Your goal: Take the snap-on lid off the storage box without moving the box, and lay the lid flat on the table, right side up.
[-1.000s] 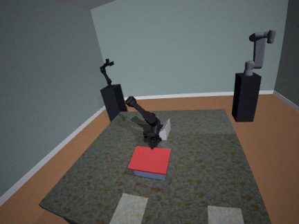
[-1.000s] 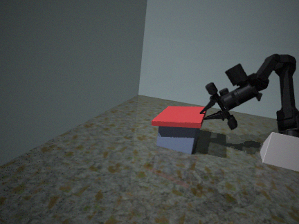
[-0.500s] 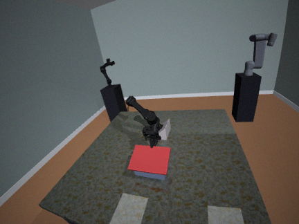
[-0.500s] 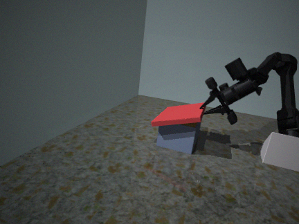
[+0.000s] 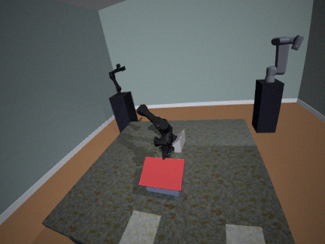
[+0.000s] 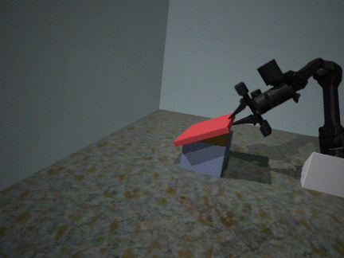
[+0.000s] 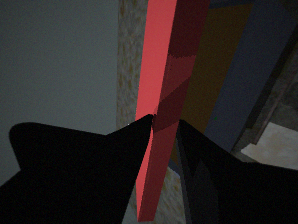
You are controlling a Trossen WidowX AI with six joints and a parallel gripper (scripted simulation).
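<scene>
My gripper tip is 7 cm short of the lid and 3 cm above it. Also, from my gripper tip: storage box 11 cm below, 6 cm ahead.
</scene>
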